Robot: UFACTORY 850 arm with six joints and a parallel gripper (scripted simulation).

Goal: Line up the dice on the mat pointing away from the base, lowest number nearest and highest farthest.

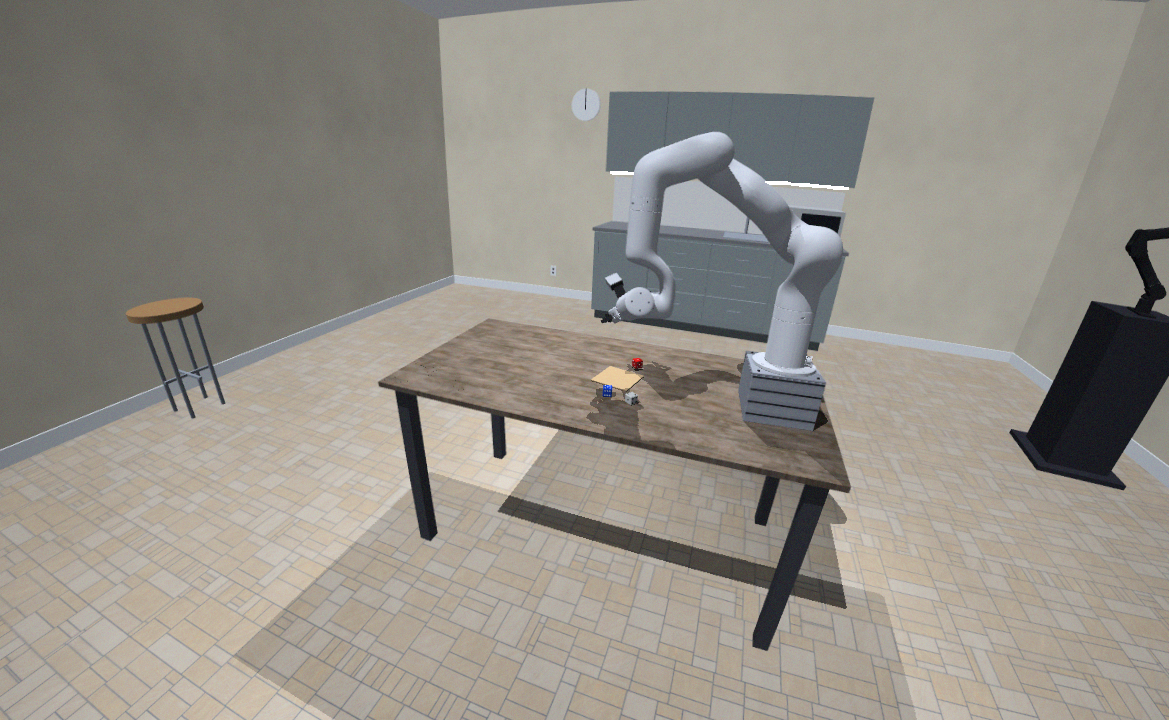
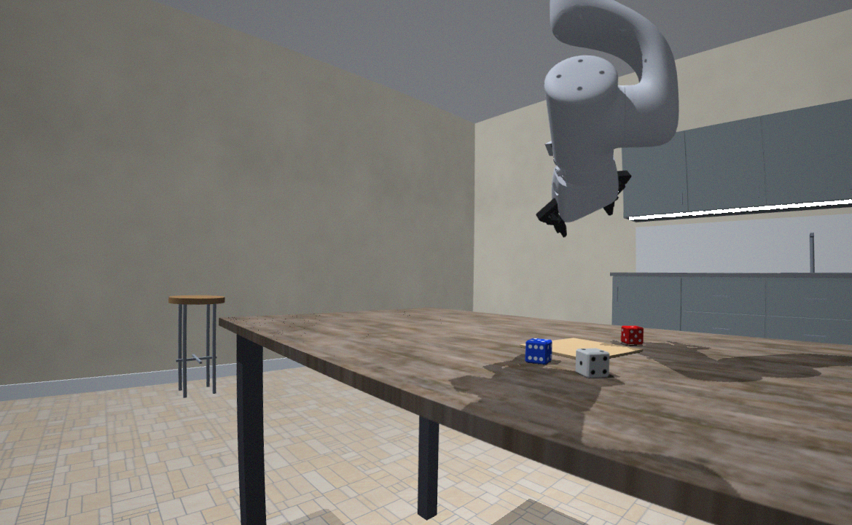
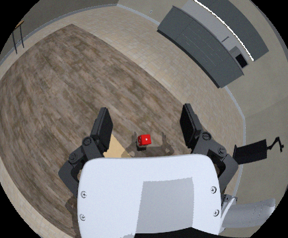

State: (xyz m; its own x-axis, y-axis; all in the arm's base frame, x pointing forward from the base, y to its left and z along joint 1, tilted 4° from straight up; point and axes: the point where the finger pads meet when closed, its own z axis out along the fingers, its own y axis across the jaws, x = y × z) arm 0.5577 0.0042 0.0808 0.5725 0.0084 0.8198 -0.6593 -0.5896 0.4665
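Now: the red die 210 mm below my hand, 70 mm to the right of it and 60 mm behind it. From my hand the other things lie so: tan mat 220 mm below, 60 mm to the left, 30 mm behind; then blue die 210 mm below, 190 mm to the left, 50 mm behind; then white die 210 mm below, 200 mm to the left, 140 mm behind.
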